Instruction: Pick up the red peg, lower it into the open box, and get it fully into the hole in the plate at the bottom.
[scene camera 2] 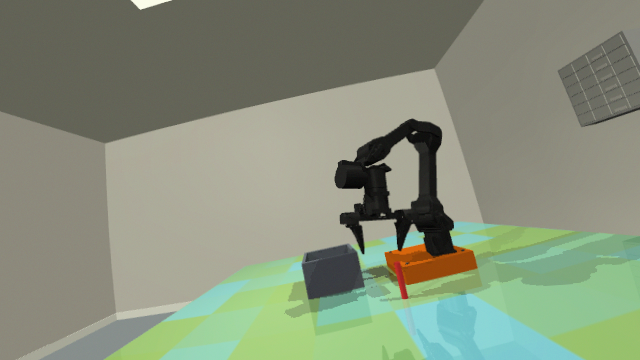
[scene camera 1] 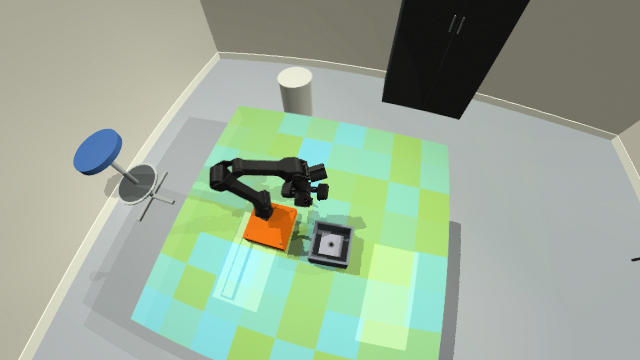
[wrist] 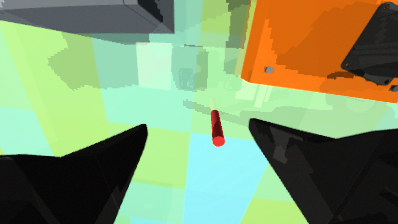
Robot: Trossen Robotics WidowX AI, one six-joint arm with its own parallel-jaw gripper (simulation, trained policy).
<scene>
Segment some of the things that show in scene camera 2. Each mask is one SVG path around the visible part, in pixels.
My gripper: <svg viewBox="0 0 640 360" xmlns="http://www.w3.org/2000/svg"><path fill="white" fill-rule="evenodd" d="M388 188L365 189L363 204L354 204L355 212L347 212L340 215L340 224L347 225L346 228L351 229L362 254L365 253L363 228L362 225L359 225L359 222L396 220L397 223L394 224L396 227L398 251L402 252L411 225L414 224L412 220L419 219L416 209L395 210L394 213L391 213L391 208L388 205Z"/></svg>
A grey box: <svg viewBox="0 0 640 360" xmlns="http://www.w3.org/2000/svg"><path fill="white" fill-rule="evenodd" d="M355 248L346 244L304 253L301 265L308 299L321 298L365 287L358 251Z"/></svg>
</scene>
